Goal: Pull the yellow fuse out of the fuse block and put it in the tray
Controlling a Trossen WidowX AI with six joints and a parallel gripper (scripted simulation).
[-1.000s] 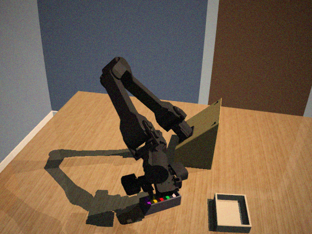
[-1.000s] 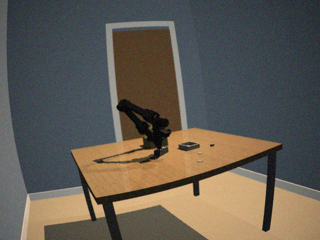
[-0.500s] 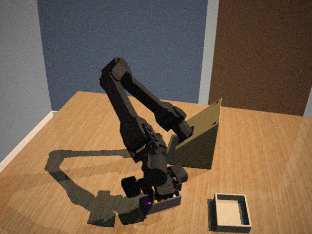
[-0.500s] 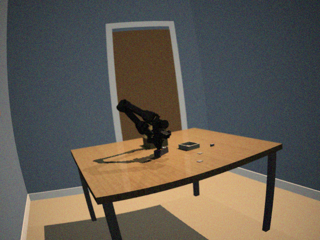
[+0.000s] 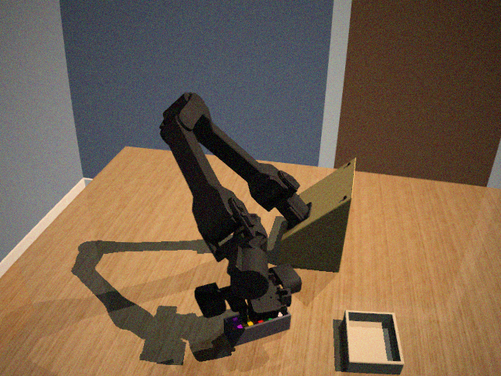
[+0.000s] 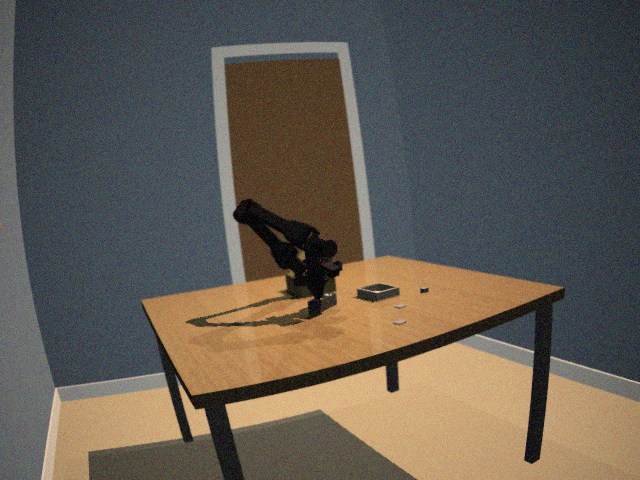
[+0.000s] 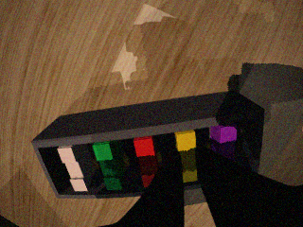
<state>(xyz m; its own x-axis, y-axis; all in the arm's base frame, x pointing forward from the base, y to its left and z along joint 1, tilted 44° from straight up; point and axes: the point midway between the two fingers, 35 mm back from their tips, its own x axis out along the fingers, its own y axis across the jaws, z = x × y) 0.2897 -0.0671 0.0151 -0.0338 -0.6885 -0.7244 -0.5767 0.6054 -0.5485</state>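
The red fuse is 20 mm to the left of my gripper tip, 10 mm below it and 10 mm behind it. The rest, counted from my gripper tip: grey tray 240 mm to the left, 30 mm below, 20 mm behind; yellow fuse 10 mm below; purple fuse 20 mm to the right, 10 mm below, 10 mm ahead.
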